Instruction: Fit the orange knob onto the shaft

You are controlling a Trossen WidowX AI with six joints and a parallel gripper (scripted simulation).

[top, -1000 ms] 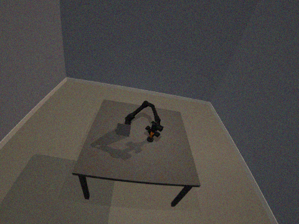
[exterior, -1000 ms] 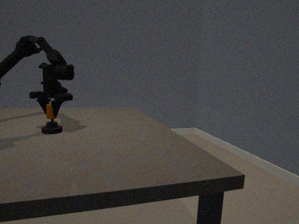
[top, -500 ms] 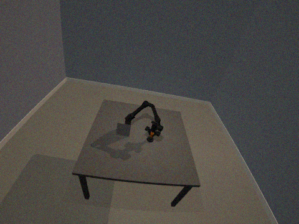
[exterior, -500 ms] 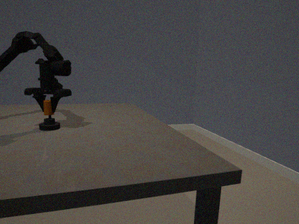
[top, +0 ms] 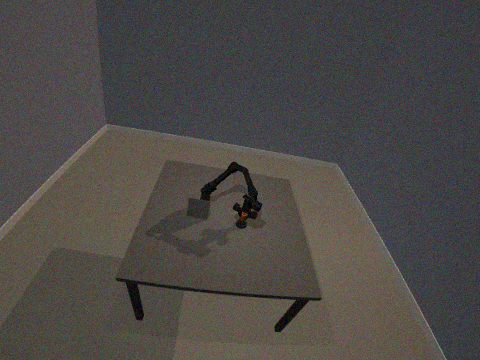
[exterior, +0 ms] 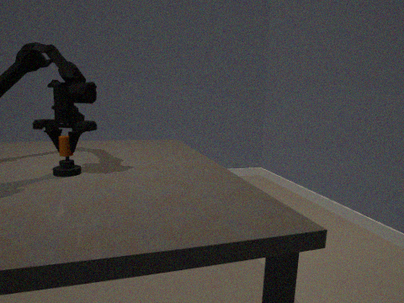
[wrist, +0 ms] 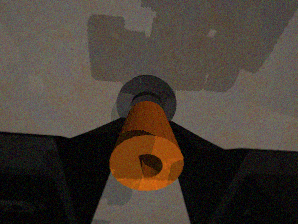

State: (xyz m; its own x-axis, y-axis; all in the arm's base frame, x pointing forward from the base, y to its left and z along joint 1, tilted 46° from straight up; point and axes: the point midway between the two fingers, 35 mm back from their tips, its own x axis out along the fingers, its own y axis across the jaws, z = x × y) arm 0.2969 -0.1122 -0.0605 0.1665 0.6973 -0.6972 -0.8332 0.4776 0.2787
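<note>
Now: the orange knob 20 mm above my gripper tip. Round my gripper tip: dark pedestal 40 mm below.
</note>
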